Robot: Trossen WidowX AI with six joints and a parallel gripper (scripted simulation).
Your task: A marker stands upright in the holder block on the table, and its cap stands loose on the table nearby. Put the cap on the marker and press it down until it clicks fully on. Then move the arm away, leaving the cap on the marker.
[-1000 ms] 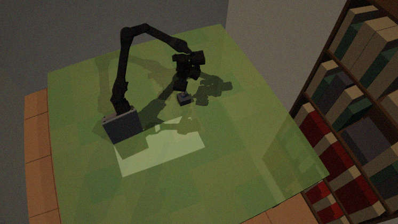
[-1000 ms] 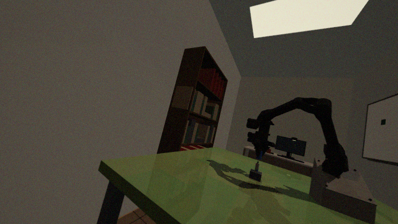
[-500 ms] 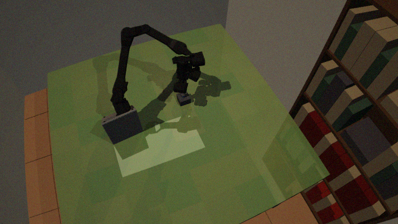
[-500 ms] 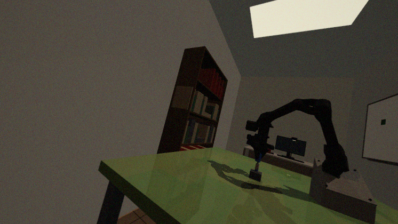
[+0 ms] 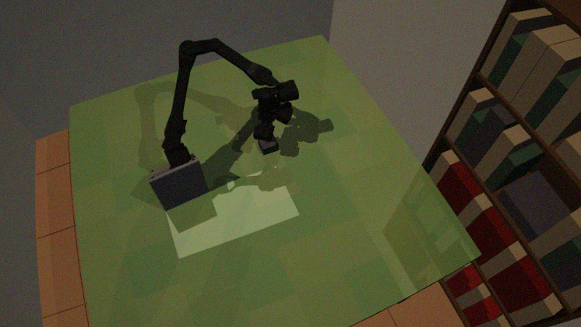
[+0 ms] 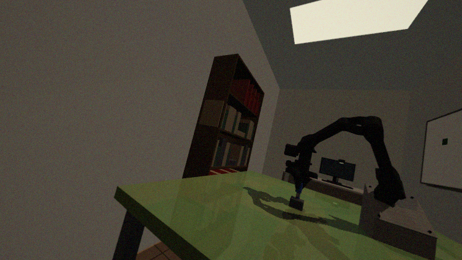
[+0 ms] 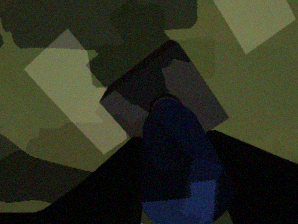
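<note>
Right now the holder block is 7 cm below my gripper tip. The rest, counted from my gripper tip: blue cap 1 cm above.
</note>
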